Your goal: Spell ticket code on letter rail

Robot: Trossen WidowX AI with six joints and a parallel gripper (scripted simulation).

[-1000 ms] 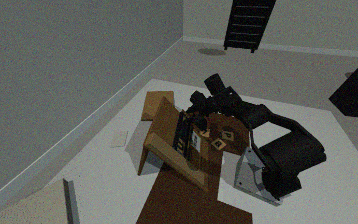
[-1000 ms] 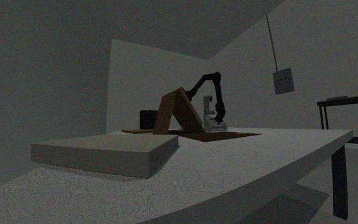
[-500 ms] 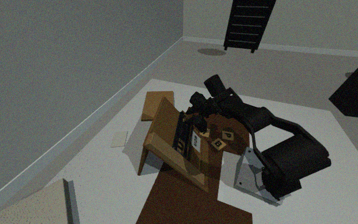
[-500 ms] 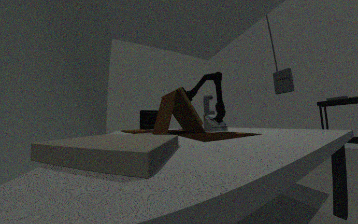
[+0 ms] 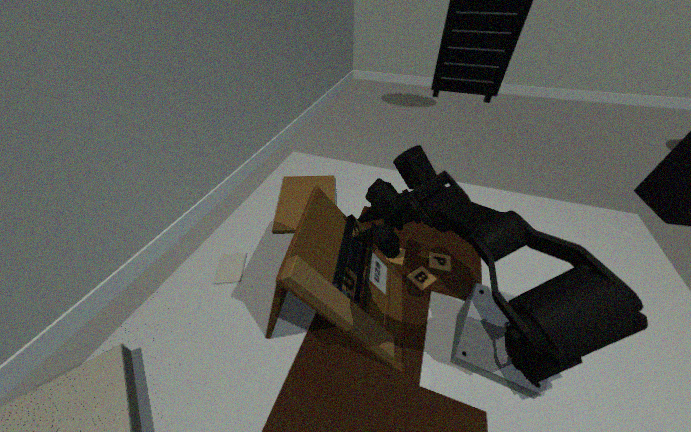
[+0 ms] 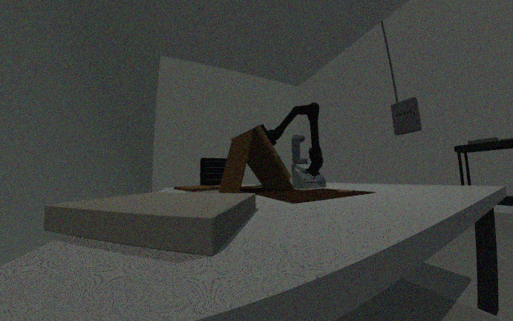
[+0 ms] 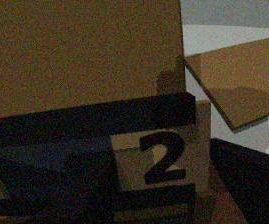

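Right now the white ticket is 6 cm behind my gripper tip, 4 cm to the left of it and 8 cm below it. Round my gripper tip: brown mat 16 cm behind, 12 cm to the left, 18 cm below; then flat tan panel 22 cm ahead, 27 cm to the right, 17 cm below.
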